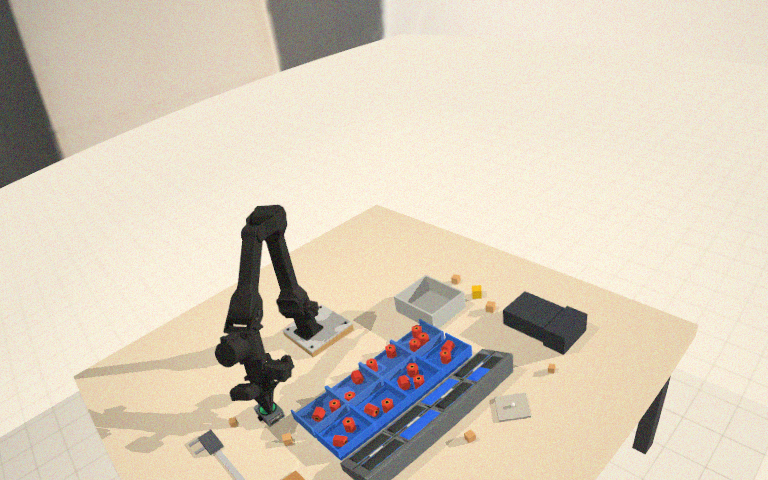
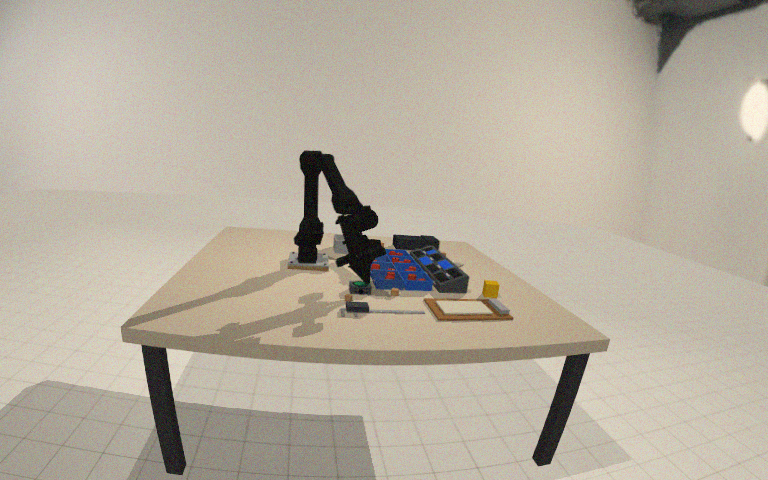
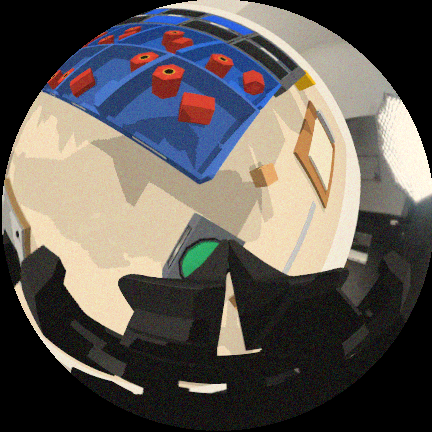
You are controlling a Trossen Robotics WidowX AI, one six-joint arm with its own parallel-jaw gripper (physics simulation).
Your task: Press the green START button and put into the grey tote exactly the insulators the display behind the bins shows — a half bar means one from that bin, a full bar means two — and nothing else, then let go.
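Frame: origin at the arm's base, x ahead, y left, z up, level; metres.
Seen in the pictures: gripper, between the fingertips: (image 1: 270,413) (image 2: 368,283) (image 3: 226,244); arm's base, origin of its link: (image 1: 308,330) (image 2: 306,260).
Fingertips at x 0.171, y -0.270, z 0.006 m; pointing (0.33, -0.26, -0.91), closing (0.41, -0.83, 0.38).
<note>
Offsets run from my fingertips to a thing's top centre. "spot": to the spot under its first point.
The green START button @(dx -0.022, dy +0.007, dz +0.001 m) (image 1: 267,408) (image 2: 359,284) (image 3: 200,257) sits on its grey box. My gripper (image 1: 269,409) (image 2: 367,281) (image 3: 226,244) is shut and empty, tips pointing down at the button's edge; contact is hard to tell. Blue bins @(dx +0.180, dy +0.079, dz +0.005 m) (image 1: 334,449) (image 2: 407,286) (image 3: 220,146) hold several red insulators @(dx +0.173, dy +0.098, dz +0.003 m) (image 1: 348,423) @(dx +0.104, dy +0.118, dz +0.003 m) (image 3: 167,81). The display @(spot: dx +0.345, dy +0.074, dz +0.015 m) (image 1: 396,461) (image 2: 457,284) is lit: full blue bars in the far row's second cell and the near row's third, a half bar in the far row's fourth, counted from the button end. The grey tote @(dx +0.043, dy +0.546, dz +0.025 m) (image 1: 408,309) (image 2: 339,244) is empty.
Small wooden cubes @(dx +0.082, dy -0.019, dz -0.009 m) (image 1: 287,439) (image 3: 264,175), a yellow cube @(dx +0.120, dy +0.664, dz -0.002 m) (image 1: 476,292) near the tote and a dark two-part block @(dx +0.361, dy +0.634, dz +0.027 m) (image 1: 538,319) stand on the table. A hammer-like tool @(dx +0.011, dy -0.172, dz -0.009 m) (image 1: 210,442) (image 2: 356,306) lies beyond the button. A wood-framed board @(dx +0.273, dy -0.155, dz -0.011 m) (image 2: 464,307) (image 3: 320,155) lies near the display's end.
</note>
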